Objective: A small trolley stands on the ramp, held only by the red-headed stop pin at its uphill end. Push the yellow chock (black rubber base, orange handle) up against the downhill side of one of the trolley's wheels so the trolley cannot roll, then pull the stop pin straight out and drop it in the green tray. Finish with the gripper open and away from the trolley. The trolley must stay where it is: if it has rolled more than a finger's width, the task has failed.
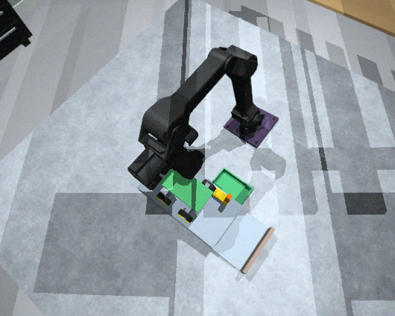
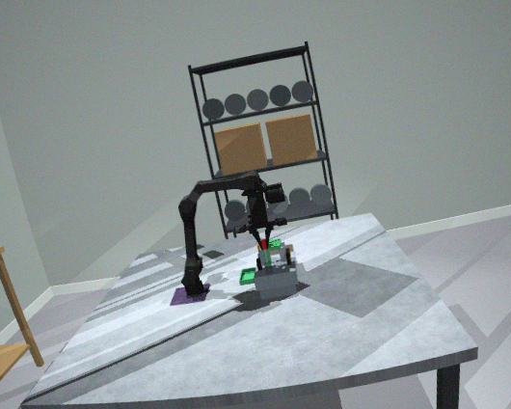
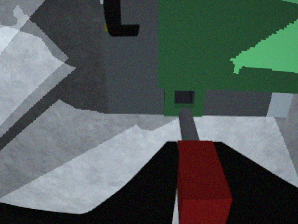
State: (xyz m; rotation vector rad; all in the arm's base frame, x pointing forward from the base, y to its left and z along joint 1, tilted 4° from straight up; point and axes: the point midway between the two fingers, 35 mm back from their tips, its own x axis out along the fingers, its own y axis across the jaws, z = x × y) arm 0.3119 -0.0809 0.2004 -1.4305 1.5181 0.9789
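My gripper tip is now 90 mm past the green tray, 170 mm to the right of it and 180 mm above it. From my gripper tip the other things lie so: stop pin: right at my gripper tip; then grey ramp: 30 mm ahead, 90 mm to the left, 120 mm below; then green-topped trolley: 20 mm ahead, 80 mm to the left, 60 mm below.
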